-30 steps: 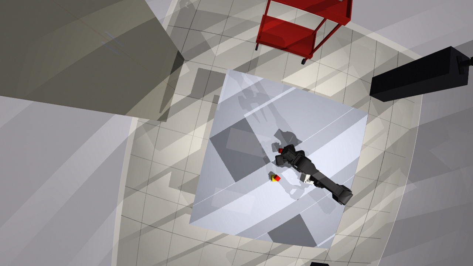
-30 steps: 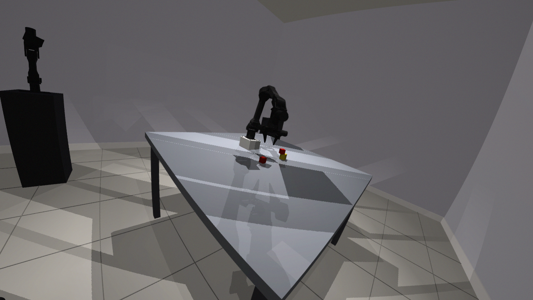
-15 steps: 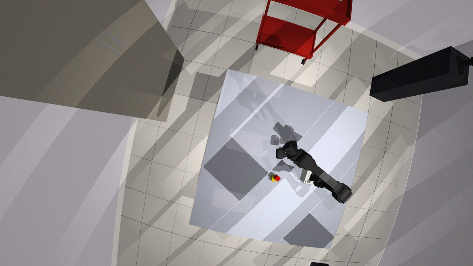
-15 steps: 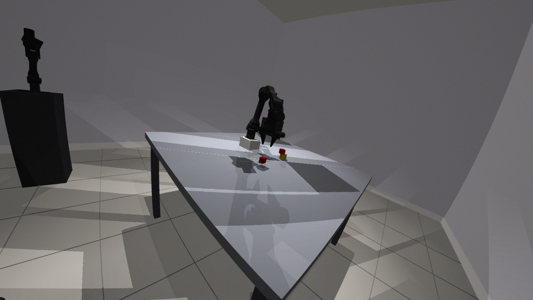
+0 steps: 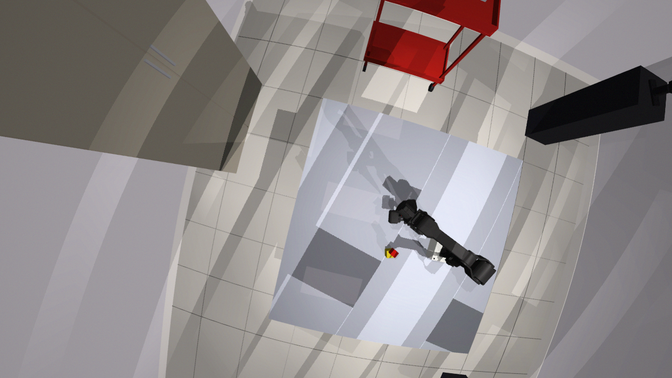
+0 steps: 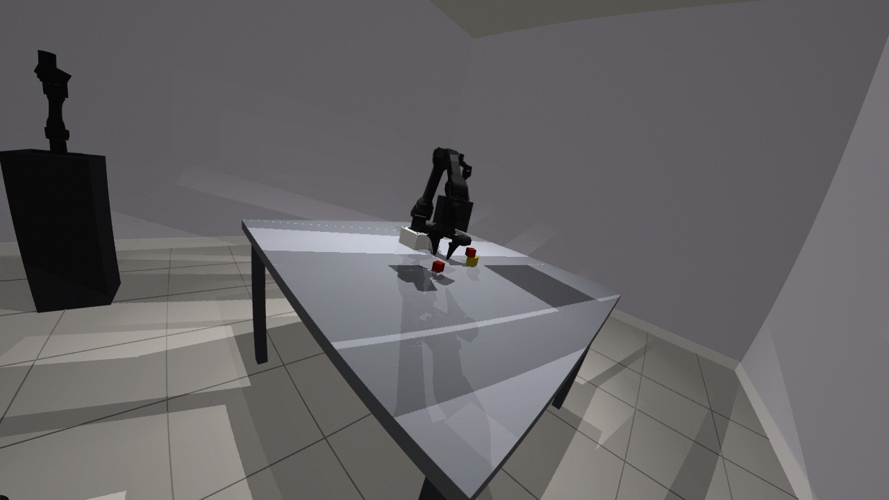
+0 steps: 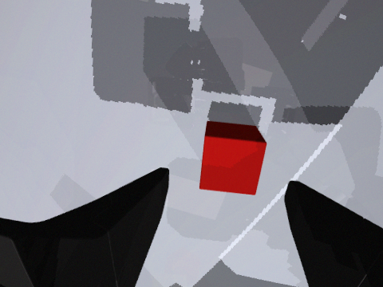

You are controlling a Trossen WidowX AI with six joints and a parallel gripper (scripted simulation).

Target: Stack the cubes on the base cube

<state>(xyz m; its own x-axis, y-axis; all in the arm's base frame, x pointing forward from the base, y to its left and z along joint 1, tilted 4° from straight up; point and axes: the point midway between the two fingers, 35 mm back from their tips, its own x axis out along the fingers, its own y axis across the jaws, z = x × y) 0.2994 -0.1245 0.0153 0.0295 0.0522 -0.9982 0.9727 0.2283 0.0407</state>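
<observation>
The yellow cube is 10 mm behind my gripper tip, 220 mm to the left of it and 40 mm below it.
</observation>
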